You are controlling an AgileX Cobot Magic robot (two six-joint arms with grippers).
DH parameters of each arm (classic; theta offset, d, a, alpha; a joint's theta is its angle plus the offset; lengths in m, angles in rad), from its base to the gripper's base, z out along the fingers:
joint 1: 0 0.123 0 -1.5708
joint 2: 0.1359 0 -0.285 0
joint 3: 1.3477 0 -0.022 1.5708
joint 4: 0 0.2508 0 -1.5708
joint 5: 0 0 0.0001 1.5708
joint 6: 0 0.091 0 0
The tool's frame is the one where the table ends.
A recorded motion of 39 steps. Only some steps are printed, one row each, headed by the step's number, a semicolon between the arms.
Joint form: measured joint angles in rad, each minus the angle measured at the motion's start. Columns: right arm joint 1, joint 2, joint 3, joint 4, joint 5, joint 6; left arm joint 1, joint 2, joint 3, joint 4, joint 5, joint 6.
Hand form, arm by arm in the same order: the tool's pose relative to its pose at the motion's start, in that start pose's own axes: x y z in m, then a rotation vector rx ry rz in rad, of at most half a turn. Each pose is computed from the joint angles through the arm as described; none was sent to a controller.
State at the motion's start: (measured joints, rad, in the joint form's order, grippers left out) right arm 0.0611 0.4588 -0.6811 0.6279 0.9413 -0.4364; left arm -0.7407 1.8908 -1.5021 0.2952 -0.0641 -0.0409
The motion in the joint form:
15: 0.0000 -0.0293 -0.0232 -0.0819 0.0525 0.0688; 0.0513 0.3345 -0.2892 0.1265 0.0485 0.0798
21: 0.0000 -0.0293 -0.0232 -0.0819 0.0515 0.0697; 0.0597 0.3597 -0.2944 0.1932 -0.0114 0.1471
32: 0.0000 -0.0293 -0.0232 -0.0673 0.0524 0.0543; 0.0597 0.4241 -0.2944 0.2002 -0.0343 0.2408
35: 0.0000 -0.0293 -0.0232 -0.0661 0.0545 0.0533; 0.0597 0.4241 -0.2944 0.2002 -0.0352 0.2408
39: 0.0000 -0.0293 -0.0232 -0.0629 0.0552 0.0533; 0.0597 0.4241 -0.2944 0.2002 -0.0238 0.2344
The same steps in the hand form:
15: 0.0030 0.0014 -0.0100 0.0434 0.0280 -0.0016; 0.0612 0.0151 0.0865 -0.0254 0.1080 0.1910
21: 0.0030 0.0013 -0.0100 0.0438 0.0270 -0.0007; 0.0675 0.0158 0.0924 -0.0128 0.0713 0.3220
32: 0.0026 0.0024 -0.0099 0.0320 0.0235 -0.0081; 0.0970 0.0077 0.1060 0.0215 0.1064 0.4185
35: 0.0028 0.0026 -0.0099 0.0303 0.0251 -0.0084; 0.0970 0.0077 0.1060 0.0215 0.1055 0.4185
39: 0.0027 0.0028 -0.0099 0.0275 0.0248 -0.0066; 0.0980 0.0079 0.1059 0.0211 0.1170 0.4121

